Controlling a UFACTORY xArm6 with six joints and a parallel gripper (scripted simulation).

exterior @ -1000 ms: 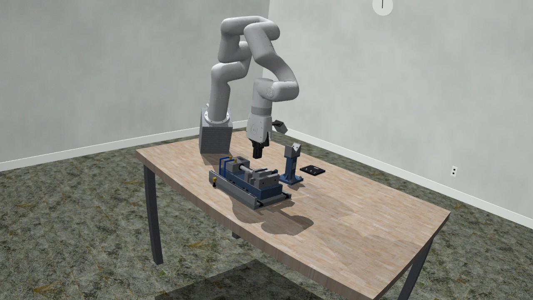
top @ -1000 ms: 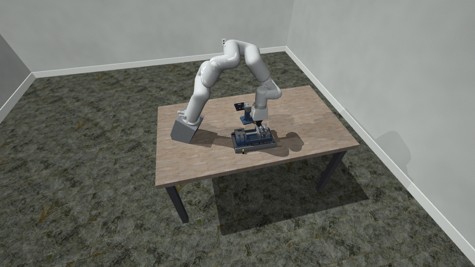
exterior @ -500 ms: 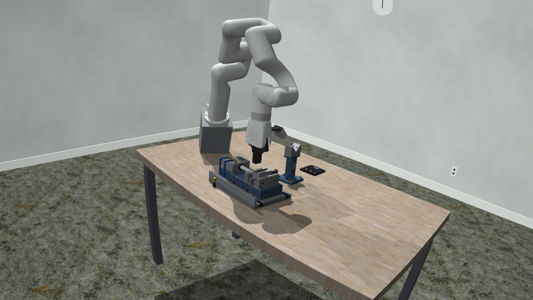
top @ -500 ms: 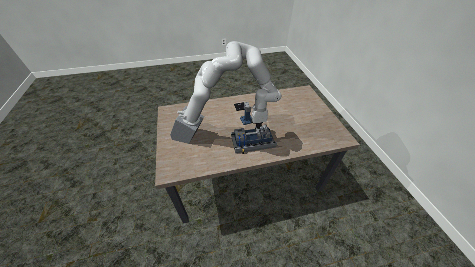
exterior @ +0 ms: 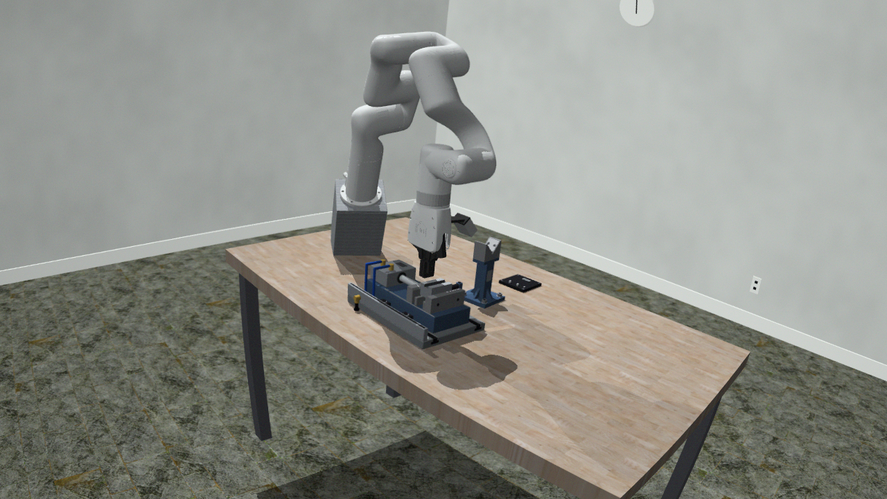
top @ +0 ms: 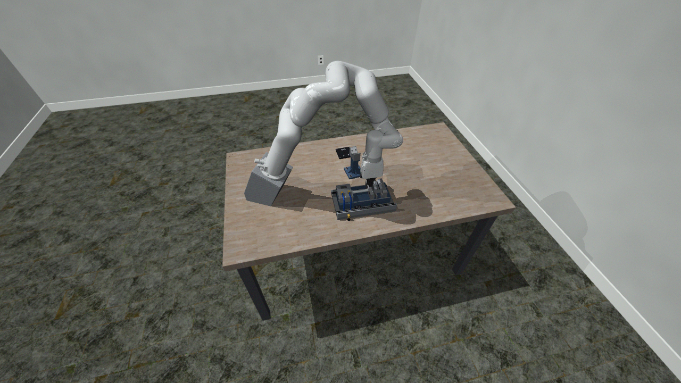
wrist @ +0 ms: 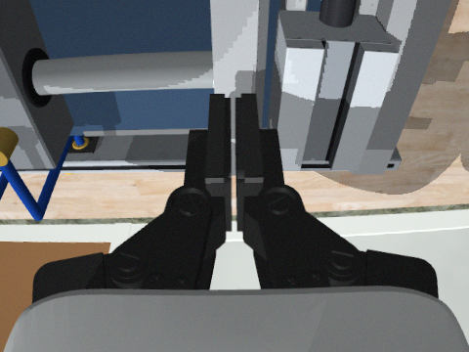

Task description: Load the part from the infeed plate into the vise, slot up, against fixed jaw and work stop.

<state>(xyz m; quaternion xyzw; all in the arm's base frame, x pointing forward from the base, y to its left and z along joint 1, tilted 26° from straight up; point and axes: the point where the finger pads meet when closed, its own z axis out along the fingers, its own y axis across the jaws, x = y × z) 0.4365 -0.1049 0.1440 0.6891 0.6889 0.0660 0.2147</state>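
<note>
My hand is 40 mm short of the grey block and 30 mm above it. The rest, counted from my hand: cylinder rod 50 mm behind, 60 mm below; dark work stop rod 40 mm ahead, 50 mm to the left, 40 mm below; moving jaw 60 mm below.
</note>
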